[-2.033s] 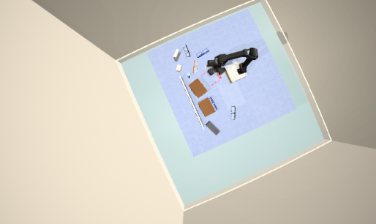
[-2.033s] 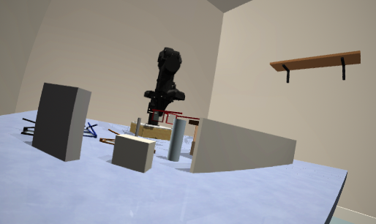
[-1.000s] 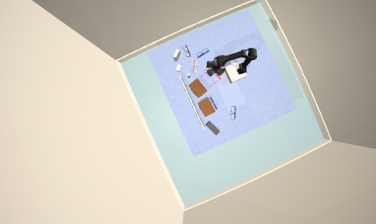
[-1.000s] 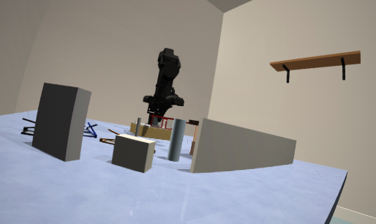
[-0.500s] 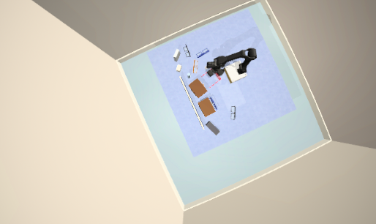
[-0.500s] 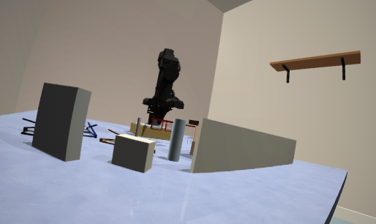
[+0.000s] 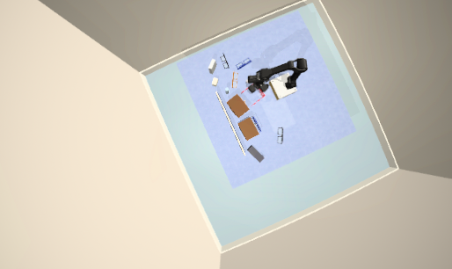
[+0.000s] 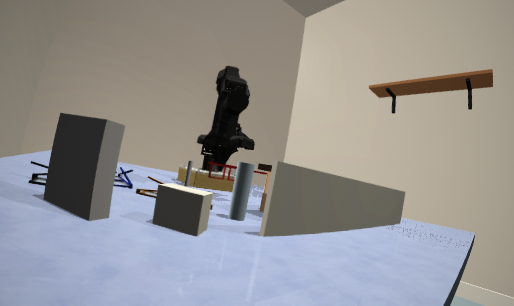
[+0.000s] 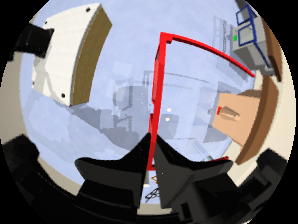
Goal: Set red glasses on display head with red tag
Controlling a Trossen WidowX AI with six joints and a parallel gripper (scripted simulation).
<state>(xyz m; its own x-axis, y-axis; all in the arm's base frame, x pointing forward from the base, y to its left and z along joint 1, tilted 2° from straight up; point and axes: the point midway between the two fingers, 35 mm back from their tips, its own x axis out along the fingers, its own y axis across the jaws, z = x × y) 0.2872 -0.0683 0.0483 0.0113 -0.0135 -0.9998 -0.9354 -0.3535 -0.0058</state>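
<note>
The tan display head is 19 cm ahead of my gripper tip, 10 cm to the left of it and 2 cm below it. From my gripper tip the other things lie so: tall grey block (31 cm ahead, 30 cm to the right, 2 cm below); beige box (33 cm ahead, 17 cm to the right, 5 cm below); long beige wall (32 cm ahead, 24 cm to the left, 2 cm below).
</note>
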